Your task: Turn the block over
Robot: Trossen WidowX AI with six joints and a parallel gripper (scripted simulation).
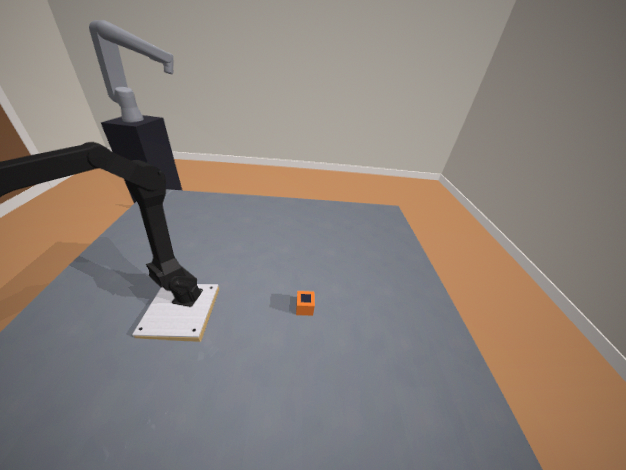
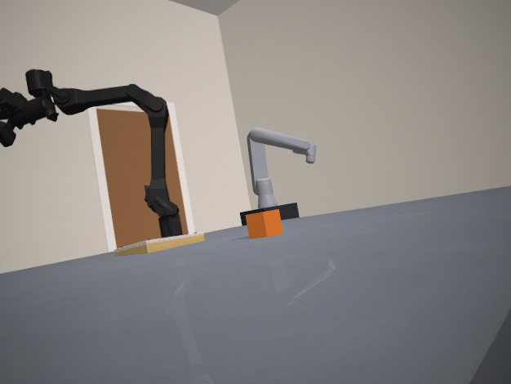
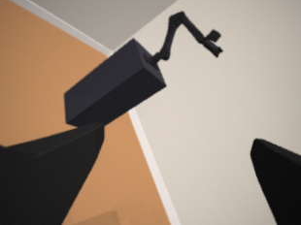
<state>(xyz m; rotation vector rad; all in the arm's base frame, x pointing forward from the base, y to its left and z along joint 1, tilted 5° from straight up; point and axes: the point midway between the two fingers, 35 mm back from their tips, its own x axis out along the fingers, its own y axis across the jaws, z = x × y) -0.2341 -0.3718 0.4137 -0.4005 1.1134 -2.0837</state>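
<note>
The orange block lies 63 cm ahead of my gripper tip, 44 cm to the left of it and 38 cm below it.
</note>
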